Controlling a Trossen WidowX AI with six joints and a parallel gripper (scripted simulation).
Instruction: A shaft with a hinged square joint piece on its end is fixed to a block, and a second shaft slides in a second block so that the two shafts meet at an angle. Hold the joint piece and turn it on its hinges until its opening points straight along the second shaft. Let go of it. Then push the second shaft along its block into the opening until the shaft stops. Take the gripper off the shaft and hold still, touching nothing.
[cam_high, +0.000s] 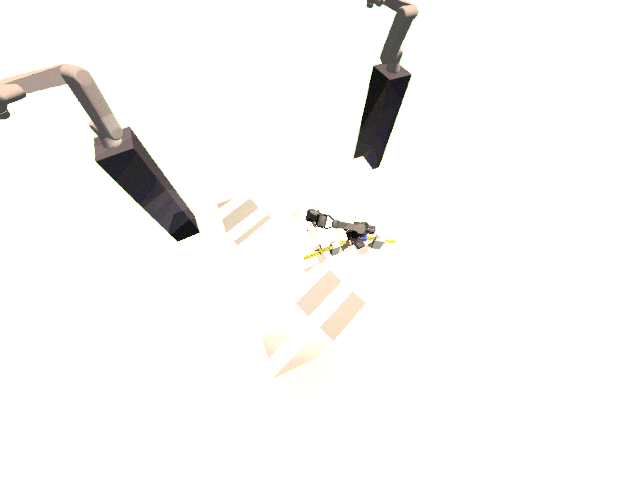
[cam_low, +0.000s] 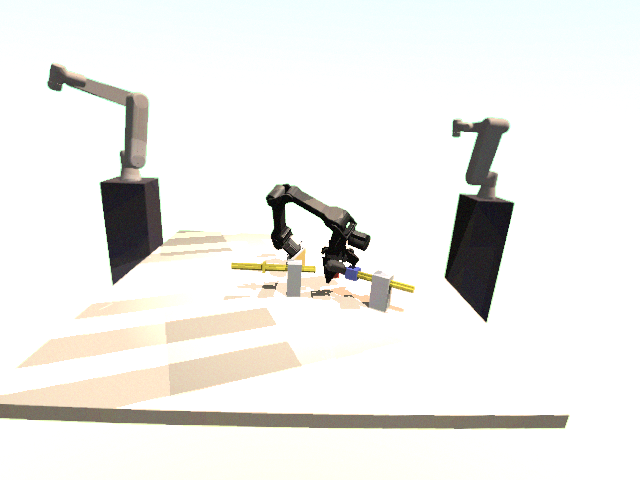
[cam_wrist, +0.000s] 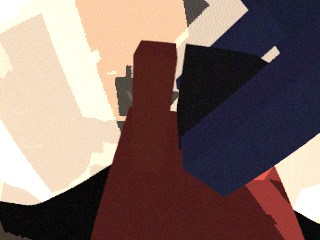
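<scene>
Now: gripper tip 4 cm below the red joint piece and 3 cm to the right of it.
</scene>
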